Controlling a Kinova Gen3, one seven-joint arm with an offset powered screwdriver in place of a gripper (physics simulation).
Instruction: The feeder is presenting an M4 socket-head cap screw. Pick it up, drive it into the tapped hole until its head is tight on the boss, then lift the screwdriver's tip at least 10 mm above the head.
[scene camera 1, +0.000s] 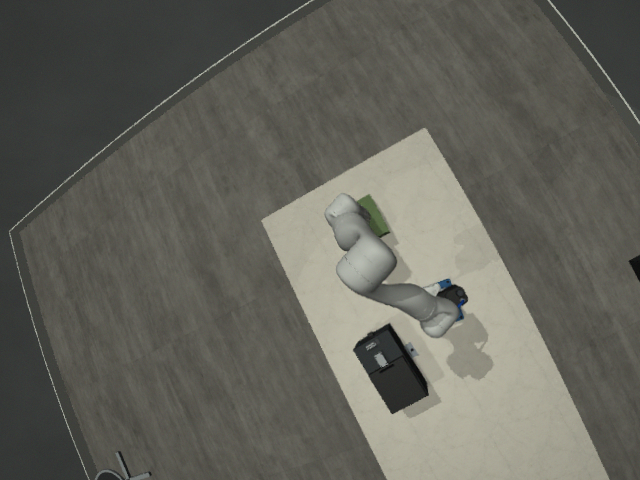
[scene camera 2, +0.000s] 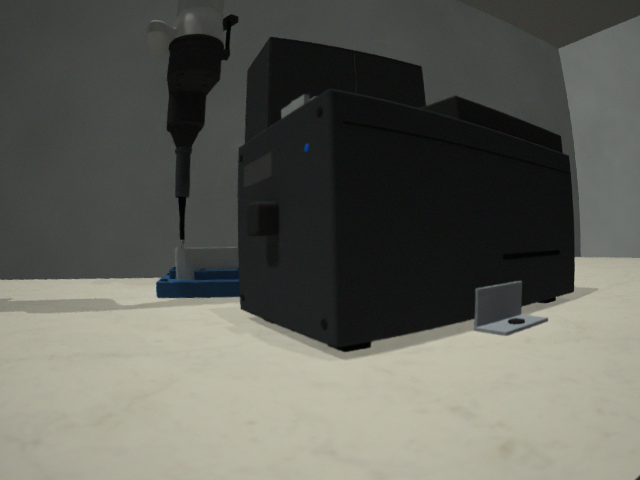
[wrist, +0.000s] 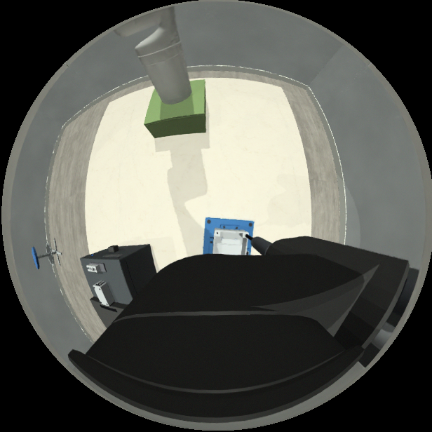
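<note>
The screwdriver bit (scene camera 2: 181, 237) (wrist: 247, 236) points straight down at the near left corner boss of a white housing (scene camera 2: 211, 257) (wrist: 230, 243). A small light cap screw (scene camera 2: 182, 243) shows between the bit's tip and the boss top, upright and in line with the bit. The tip appears to touch it. How deep its shank sits in the hole is hidden. The housing rests on a blue fixture plate (scene camera 1: 445, 283) (scene camera 2: 199, 288) (wrist: 230, 221). In scene camera 1 the arm covers the screw and the tip.
The black feeder (scene camera 1: 398, 384) (scene camera 2: 439, 222) (wrist: 137, 270) stands beside the fixture. A small grey bracket (scene camera 1: 412, 349) (scene camera 2: 498, 304) is at its side. A green block (scene camera 1: 373, 214) (wrist: 180, 125) lies by the arm's base. All stand on the pale table (scene camera 1: 516, 403) (scene camera 2: 206, 403) (wrist: 250, 150).
</note>
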